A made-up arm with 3 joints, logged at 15 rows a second.
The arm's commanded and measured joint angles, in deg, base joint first. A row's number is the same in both.
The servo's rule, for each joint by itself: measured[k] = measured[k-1] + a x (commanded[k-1-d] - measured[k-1]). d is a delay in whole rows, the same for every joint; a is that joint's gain. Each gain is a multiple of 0.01, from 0.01 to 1. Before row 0 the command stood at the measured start. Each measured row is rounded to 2 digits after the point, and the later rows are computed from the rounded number. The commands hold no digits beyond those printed.
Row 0, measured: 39.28, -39.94, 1.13
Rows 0 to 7, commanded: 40.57, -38.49, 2.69; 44.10, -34.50, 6.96; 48.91, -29.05, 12.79; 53.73, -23.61, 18.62; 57.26, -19.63, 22.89; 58.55, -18.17, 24.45; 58.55, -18.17, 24.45; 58.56, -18.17, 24.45
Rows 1 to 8, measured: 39.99, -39.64, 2.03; 42.25, -38.56, 4.89; 45.91, -36.56, 9.47; 50.21, -33.84, 14.78; 54.09, -30.86, 19.48; 56.54, -28.20, 22.36; 57.65, -26.09, 23.57; 58.15, -24.43, 24.08
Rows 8 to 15, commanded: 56.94, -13.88, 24.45; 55.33, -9.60, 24.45; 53.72, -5.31, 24.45; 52.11, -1.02, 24.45; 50.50, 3.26, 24.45; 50.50, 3.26, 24.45; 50.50, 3.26, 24.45; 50.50, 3.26, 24.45
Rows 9 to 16, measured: 57.48, -22.21, 24.29; 56.30, -19.56, 24.38; 54.88, -16.57, 24.42; 53.36, -13.30, 24.44; 51.79, -9.82, 24.45; 51.08, -7.07, 24.45; 50.76, -4.90, 24.45; 50.62, -3.19, 24.45
